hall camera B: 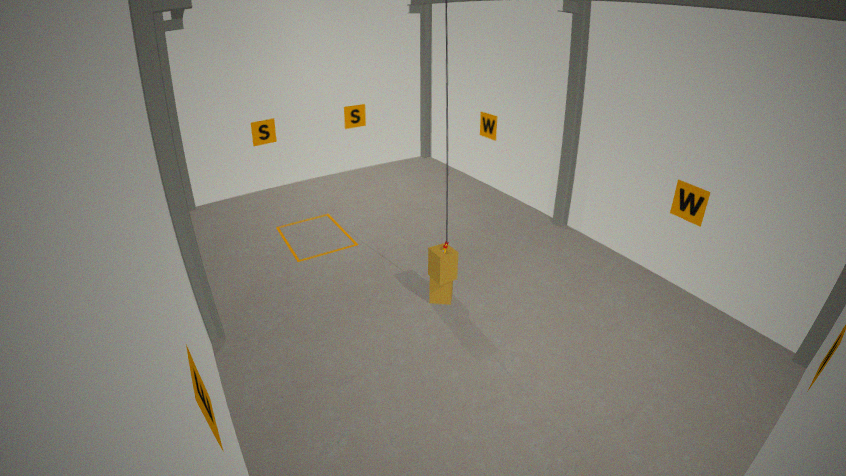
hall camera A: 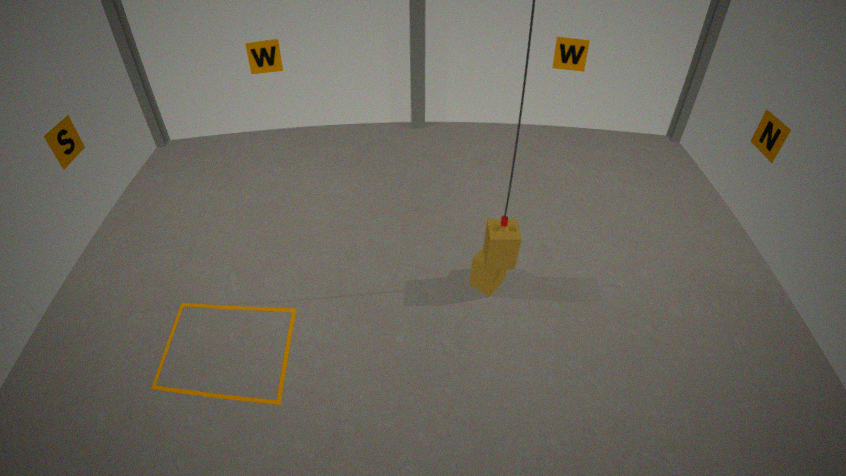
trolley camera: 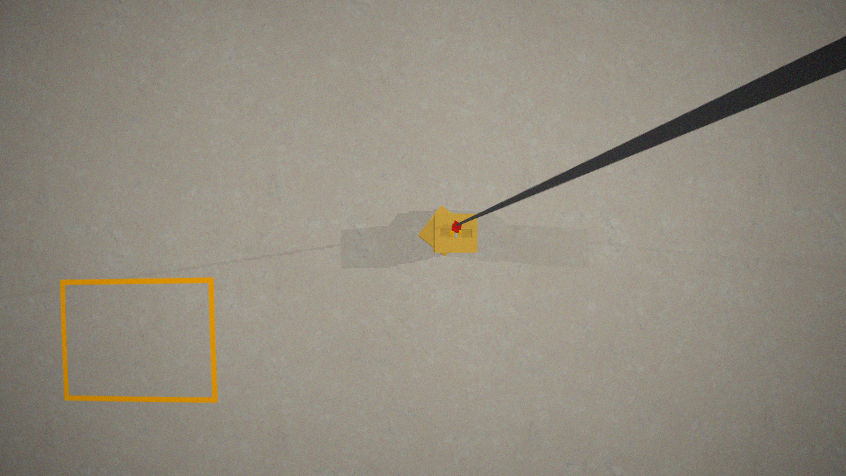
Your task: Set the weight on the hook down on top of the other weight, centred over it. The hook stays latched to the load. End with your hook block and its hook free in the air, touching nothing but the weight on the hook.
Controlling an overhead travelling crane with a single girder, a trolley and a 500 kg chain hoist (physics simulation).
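Note:
My hook (hall camera A: 504,224) (hall camera B: 445,248) (trolley camera: 456,229), under a small red hook block on the chain, is latched to the upper yellow weight (hall camera A: 502,253) (hall camera B: 442,264) (trolley camera: 455,244). That weight looks upright. The other yellow weight (hall camera A: 485,279) (hall camera B: 440,293) (trolley camera: 427,234) stands on the floor below it, turned about an eighth of a turn against it. In the trolley view the upper weight sits to the right of the lower one's middle and covers much of it. Whether the two weights touch or a small gap lies between them, I cannot tell.
An orange marked square (hall camera A: 286,358) (hall camera B: 288,243) (trolley camera: 214,340) lies on the floor, to the left in hall camera A and the trolley view. Shadows spread to both sides of the weights. Walls with letter signs and grey columns (hall camera A: 417,65) (hall camera B: 570,118) stand around the floor.

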